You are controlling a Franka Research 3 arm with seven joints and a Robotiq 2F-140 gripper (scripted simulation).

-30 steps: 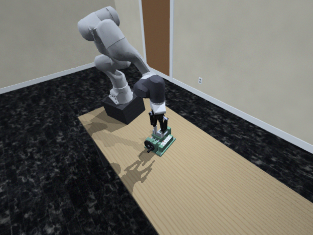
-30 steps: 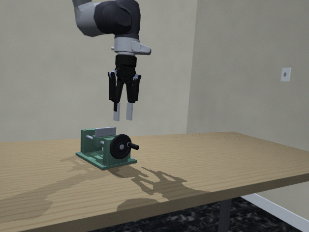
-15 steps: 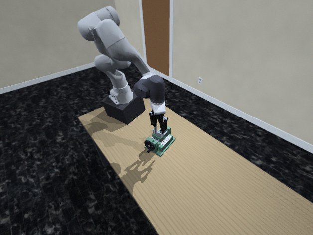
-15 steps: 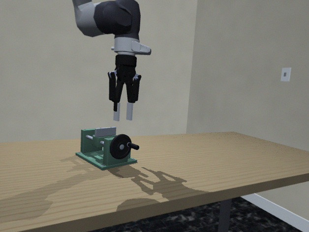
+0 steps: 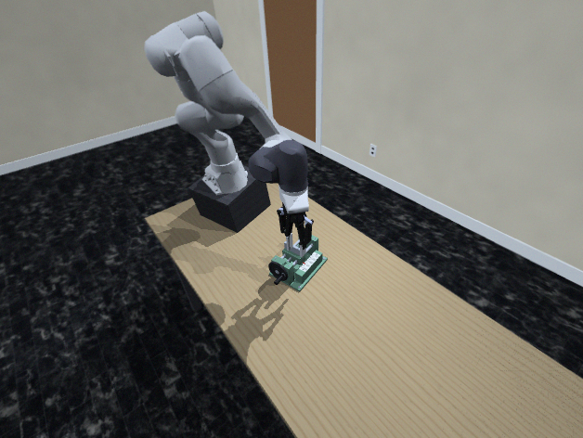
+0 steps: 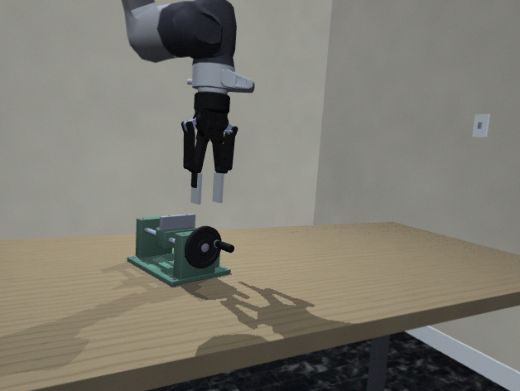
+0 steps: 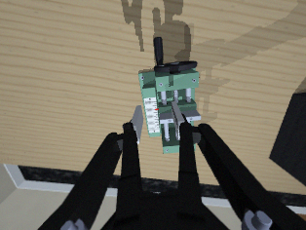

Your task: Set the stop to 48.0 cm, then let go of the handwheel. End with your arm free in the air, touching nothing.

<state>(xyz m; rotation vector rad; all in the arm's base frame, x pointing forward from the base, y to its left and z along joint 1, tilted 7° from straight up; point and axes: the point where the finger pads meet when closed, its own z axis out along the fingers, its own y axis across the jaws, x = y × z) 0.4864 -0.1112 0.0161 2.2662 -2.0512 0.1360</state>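
The black handwheel lies 110 mm below my hand, 80 mm to the right of it and 20 mm behind it. Also, from my hand: stop block (100 mm below, 40 mm to the left, 40 mm behind).
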